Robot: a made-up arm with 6 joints. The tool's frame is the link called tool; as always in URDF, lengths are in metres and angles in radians. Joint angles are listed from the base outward.
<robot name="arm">
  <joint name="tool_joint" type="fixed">
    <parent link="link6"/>
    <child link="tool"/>
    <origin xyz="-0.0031 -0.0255 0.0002" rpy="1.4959 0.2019 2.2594"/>
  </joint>
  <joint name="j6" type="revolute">
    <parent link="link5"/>
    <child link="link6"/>
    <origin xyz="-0.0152 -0.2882 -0.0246" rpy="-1.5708 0 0"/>
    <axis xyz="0 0 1"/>
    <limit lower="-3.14" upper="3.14"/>
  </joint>
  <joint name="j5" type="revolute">
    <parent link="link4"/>
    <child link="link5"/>
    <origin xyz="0.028 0.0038 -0.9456" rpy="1.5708 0 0"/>
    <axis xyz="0 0 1"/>
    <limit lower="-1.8" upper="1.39"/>
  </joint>
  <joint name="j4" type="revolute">
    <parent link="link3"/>
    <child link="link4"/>
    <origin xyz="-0.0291 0.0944 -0.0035" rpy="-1.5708 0 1.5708"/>
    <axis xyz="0 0 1"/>
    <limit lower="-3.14" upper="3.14"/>
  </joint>
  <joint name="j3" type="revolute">
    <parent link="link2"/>
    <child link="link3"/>
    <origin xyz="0.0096 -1.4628 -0.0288" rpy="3.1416 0 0"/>
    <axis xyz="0 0 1"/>
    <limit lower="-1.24" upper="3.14"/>
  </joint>
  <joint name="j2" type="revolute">
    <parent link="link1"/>
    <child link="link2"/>
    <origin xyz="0.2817 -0.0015 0.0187" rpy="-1.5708 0 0"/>
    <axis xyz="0 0 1"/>
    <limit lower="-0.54" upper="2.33"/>
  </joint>
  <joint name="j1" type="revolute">
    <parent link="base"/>
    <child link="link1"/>
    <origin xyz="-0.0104 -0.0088 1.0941"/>
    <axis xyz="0 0 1"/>
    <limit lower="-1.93" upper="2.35"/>
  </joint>
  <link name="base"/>
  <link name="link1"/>
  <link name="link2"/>
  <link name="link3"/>
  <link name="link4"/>
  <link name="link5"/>
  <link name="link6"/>
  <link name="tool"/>
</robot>
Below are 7 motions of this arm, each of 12 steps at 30 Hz.
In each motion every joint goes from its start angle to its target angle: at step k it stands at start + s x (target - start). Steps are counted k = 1, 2, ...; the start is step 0. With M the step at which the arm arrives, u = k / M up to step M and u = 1 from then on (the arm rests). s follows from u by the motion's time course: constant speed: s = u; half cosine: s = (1 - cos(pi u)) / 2; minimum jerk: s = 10 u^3 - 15 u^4 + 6 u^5.
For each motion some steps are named. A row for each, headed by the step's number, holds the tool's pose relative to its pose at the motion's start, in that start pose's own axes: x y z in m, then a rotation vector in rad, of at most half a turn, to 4 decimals.
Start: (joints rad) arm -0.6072 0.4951 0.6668 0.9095 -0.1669 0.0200
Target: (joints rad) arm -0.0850 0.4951 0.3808 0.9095 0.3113 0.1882
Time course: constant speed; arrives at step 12
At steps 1, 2, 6, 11, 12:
1: 0.0149 0.0030 0.1044 -0.0759 -0.0011 -0.0044
2: 0.0285 0.0115 0.2089 -0.1515 -0.0030 -0.0099
6: 0.0696 0.1014 0.6219 -0.4518 -0.0185 -0.0435
11: 0.0919 0.3339 1.1002 -0.8192 -0.0585 -0.1081
12: 0.0928 0.3950 1.1876 -0.8913 -0.0697 -0.1237

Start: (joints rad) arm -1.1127 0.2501 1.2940 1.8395 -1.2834 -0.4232
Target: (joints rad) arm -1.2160 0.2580 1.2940 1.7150 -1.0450 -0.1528
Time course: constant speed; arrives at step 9
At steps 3, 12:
3: 0.0192 -0.0309 0.0134 -0.0817 0.0783 -0.0008
12: 0.0555 -0.0898 0.0376 -0.2408 0.2310 -0.0198

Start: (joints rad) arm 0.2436 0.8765 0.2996 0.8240 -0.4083 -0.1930
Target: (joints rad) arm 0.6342 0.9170 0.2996 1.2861 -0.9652 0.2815
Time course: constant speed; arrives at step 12
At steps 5, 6, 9, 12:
5: 0.1091 0.1027 0.2968 0.0421 0.5051 0.0639
6: 0.1307 0.1284 0.3536 0.0541 0.6043 0.0699
9: 0.1956 0.2157 0.5193 0.1007 0.8957 0.0746
12: 0.2616 0.3185 0.6786 0.1660 1.1735 0.0604

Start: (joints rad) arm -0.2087 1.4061 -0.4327 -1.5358 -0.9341 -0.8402
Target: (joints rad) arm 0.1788 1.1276 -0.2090 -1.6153 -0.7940 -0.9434
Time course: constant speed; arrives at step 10
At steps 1, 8, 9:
1: 0.0258 -0.0146 -0.0702 -0.0326 0.0408 0.0131
8: 0.0962 -0.1736 -0.6336 -0.1917 0.3441 0.1128
9: 0.0874 -0.2036 -0.7212 -0.2040 0.3891 0.1274

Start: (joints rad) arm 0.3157 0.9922 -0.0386 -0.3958 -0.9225 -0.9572
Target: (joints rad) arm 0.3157 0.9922 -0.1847 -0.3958 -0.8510 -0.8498
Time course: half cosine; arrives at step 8
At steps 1, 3, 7, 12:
1: -0.0022 -0.0044 -0.0025 0.0015 0.0029 -0.0017
3: -0.0180 -0.0354 -0.0212 0.0120 0.0233 -0.0135
7: -0.0585 -0.1066 -0.0709 0.0388 0.0737 -0.0411
12: -0.0609 -0.1106 -0.0740 0.0404 0.0767 -0.0426

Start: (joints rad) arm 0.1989 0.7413 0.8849 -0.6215 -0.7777 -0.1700
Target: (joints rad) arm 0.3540 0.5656 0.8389 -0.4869 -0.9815 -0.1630
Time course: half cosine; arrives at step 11
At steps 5, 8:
5: 0.1788 0.1162 0.0536 0.0349 0.1015 0.0675
8: 0.3311 0.2377 0.0905 0.0658 0.1949 0.1231

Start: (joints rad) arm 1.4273 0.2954 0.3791 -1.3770 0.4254 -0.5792
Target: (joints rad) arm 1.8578 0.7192 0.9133 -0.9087 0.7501 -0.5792
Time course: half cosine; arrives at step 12
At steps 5, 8, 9, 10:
5: 0.0817 0.0012 -0.3518 -0.0149 0.0872 0.1550
8: 0.1375 0.1049 -0.7251 -0.0385 0.1326 0.3361
9: 0.1466 0.1518 -0.8255 -0.0462 0.1367 0.3881
10: 0.1517 0.1931 -0.9012 -0.0524 0.1375 0.4286

